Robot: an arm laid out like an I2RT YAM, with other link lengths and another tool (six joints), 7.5 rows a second.
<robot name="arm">
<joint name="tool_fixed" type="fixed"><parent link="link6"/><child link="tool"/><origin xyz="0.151 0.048 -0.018" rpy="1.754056 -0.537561 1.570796"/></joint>
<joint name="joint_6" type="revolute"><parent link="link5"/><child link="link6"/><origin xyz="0.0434 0 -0.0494"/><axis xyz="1 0 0"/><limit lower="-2.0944" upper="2.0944"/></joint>
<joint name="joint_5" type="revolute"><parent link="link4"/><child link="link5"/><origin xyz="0.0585 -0.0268 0.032"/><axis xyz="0 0 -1"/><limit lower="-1.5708" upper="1.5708"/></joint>
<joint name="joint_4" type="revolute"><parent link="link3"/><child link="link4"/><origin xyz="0.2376 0.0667 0.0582"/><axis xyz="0 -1 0"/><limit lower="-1.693" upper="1.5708"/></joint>
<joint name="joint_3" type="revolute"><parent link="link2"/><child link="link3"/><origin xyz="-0.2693 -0.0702 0"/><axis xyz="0 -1 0"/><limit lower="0" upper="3.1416"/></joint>
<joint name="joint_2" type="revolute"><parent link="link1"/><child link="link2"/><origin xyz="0.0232 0.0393 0.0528"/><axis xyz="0 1 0"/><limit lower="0" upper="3.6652"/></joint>
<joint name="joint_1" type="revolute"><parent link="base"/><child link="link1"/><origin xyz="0 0 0.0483"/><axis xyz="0 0 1"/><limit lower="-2.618" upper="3.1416"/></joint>
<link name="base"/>
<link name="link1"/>
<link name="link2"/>
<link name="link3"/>
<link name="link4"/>
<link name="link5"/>
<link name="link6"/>
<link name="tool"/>
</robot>
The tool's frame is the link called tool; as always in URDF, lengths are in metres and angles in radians.
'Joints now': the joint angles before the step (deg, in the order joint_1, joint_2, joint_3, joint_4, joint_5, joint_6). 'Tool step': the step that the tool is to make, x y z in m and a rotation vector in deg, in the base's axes. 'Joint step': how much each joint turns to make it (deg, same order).
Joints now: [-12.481, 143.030, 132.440, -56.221, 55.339, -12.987]
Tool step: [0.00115, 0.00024, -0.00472, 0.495, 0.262, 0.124]
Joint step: [-0.078, 0.714, 0.531, -0.152, -0.471, -0.034]
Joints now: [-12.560, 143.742, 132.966, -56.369, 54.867, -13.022]
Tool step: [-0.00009, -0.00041, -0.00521, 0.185, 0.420, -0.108]
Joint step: [-0.069, 0.681, 0.186, -0.055, -0.067, 0.122]
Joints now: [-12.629, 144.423, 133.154, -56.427, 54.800, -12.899]
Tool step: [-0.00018, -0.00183, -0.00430, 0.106, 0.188, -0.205]
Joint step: [-0.218, 0.499, 0.004, 0.272, -0.062, 0.019]
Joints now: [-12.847, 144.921, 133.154, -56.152, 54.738, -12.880]
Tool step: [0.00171, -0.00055, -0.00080, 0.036, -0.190, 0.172]
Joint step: [-0.051, 0.174, 0.154, 0.447, -0.156, -0.306]
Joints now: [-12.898, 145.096, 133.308, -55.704, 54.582, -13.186]
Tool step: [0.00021, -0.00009, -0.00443, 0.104, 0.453, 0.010]
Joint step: [-0.005, 0.682, 0.330, -0.093, -0.006, -0.024]
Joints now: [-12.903, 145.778, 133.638, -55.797, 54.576, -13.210]
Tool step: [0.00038, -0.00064, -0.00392, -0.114, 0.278, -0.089]
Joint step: [-0.006, 0.605, 0.178, 0.163, 0.192, 0.022]
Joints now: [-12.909, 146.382, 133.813, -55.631, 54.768, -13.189]
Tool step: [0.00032, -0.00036, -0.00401, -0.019, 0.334, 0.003]
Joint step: [-0.005, 0.564, 0.134, 0.168, 0.084, -0.072]
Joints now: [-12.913, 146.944, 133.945, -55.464, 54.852, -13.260]
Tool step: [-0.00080, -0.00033, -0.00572, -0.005, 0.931, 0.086]
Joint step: [0.001, 0.837, 0.267, -0.113, 0.168, -0.272]
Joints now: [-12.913, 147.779, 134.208, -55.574, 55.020, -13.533]
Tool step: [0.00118, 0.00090, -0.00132, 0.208, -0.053, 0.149]
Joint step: [0.060, 0.232, 0.257, -0.010, -0.232, -0.012]
